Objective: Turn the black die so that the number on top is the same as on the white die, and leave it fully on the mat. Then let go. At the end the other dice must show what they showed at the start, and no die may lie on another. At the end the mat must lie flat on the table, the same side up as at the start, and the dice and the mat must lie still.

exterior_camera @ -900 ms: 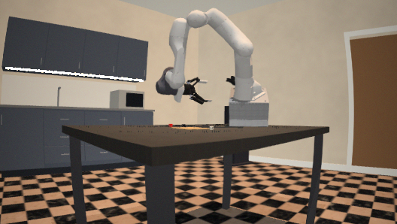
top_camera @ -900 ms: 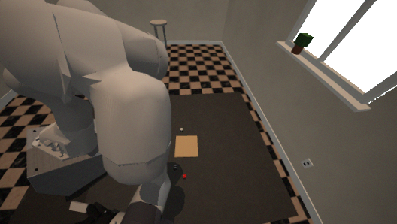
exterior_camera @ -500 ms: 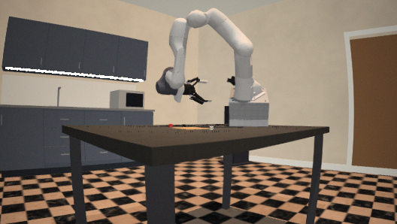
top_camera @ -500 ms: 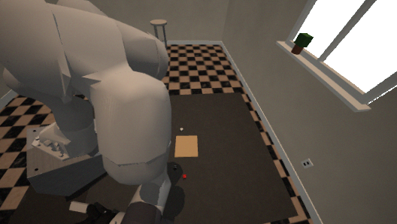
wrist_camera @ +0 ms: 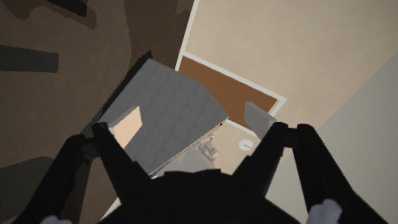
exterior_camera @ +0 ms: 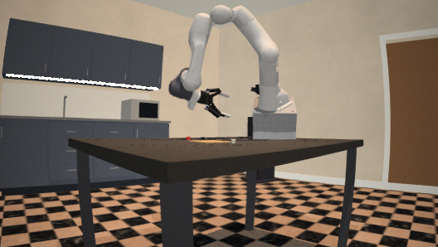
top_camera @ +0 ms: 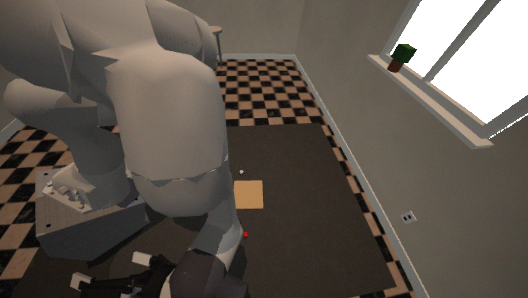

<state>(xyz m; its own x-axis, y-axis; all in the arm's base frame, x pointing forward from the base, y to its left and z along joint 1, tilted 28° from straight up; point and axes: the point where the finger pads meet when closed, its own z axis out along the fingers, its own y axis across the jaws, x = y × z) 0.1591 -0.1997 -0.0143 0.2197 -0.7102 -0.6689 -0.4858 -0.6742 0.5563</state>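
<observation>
Right now my hand is 330 mm short of the red die, 170 mm to the right of it and 190 mm above it. From my hand the other things lie so: tan mat (300 mm ahead, 350 mm to the left, 200 mm below); white die (250 mm ahead, 460 mm to the left, 190 mm below); black die (270 mm ahead, 210 mm to the left, 190 mm below).
</observation>
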